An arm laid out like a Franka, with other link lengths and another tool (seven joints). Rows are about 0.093 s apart.
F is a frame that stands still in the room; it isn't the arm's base.
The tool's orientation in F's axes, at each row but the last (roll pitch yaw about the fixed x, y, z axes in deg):
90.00 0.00 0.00
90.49 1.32 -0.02
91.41 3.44 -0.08
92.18 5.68 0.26
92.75 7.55 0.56
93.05 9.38 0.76
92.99 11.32 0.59
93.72 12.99 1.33
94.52 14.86 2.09
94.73 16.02 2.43
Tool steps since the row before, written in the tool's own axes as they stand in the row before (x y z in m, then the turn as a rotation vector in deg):
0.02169 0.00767 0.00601 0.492 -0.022 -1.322
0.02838 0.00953 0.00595 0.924 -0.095 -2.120
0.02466 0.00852 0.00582 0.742 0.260 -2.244
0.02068 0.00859 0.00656 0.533 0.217 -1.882
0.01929 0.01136 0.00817 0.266 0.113 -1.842
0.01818 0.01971 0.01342 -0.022 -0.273 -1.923
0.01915 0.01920 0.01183 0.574 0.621 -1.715
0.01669 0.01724 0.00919 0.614 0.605 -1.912
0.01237 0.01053 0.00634 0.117 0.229 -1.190
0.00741 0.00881 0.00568 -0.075 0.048 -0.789
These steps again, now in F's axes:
0.02169 -0.00601 0.00767 0.492 1.322 -0.022
0.02859 -0.00604 0.00882 0.923 2.120 -0.098
0.02511 -0.00606 0.00688 0.763 2.236 0.270
0.02143 -0.00678 0.00625 0.550 1.875 0.234
0.02065 -0.00850 0.00833 0.272 1.837 0.165
0.02122 -0.01417 0.01575 -0.075 1.934 -0.164
0.02255 -0.01258 0.01444 0.685 1.687 0.583
0.02023 -0.00982 0.01243 0.718 1.886 0.571
0.01477 -0.00662 0.00649 0.153 1.175 0.281
0.00968 -0.00598 0.00594 -0.074 0.780 0.129

